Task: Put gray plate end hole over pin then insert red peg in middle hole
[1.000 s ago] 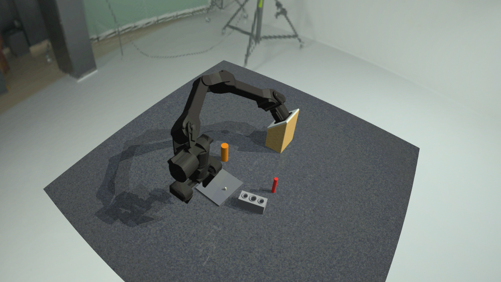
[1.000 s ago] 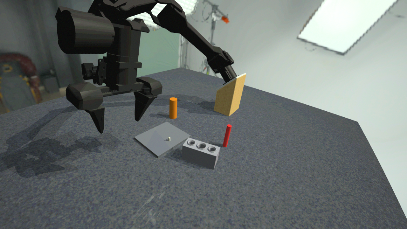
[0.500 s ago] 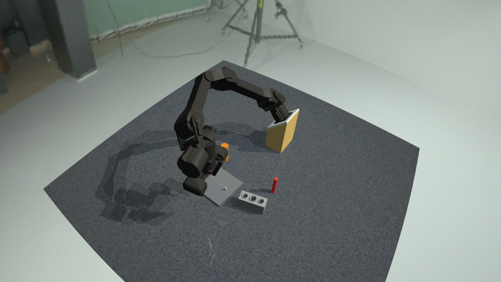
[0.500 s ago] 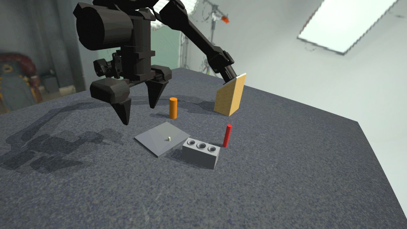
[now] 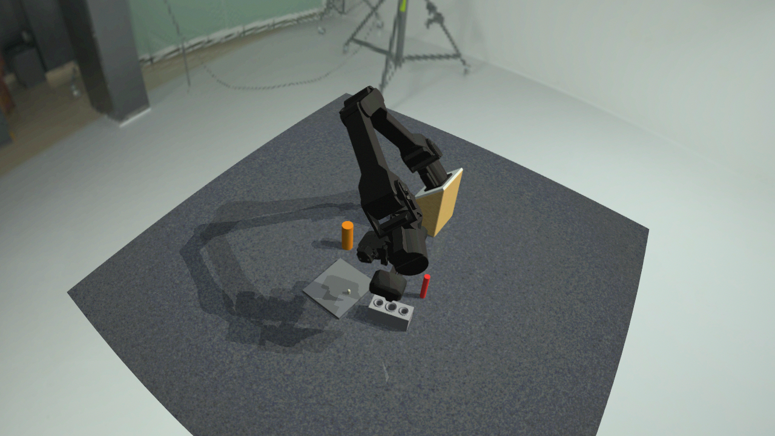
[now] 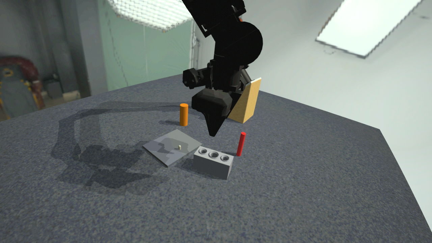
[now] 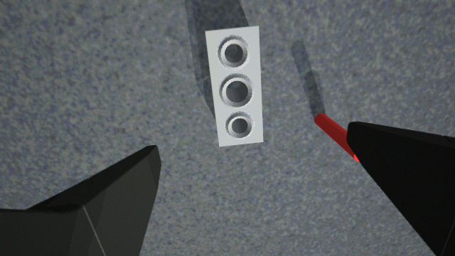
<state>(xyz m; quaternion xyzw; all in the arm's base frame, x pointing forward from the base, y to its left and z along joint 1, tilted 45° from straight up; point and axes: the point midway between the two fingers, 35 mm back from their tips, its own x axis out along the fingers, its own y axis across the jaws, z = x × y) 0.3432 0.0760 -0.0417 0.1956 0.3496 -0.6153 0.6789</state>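
My gripper tip is 100 mm above the gray plate. From my gripper tip the other things lie so: flat gray base (140 mm to the right, 130 mm below); orange cylinder (130 mm behind, 220 mm to the right, 100 mm below); red peg (100 mm behind, 30 mm to the left, 100 mm below).
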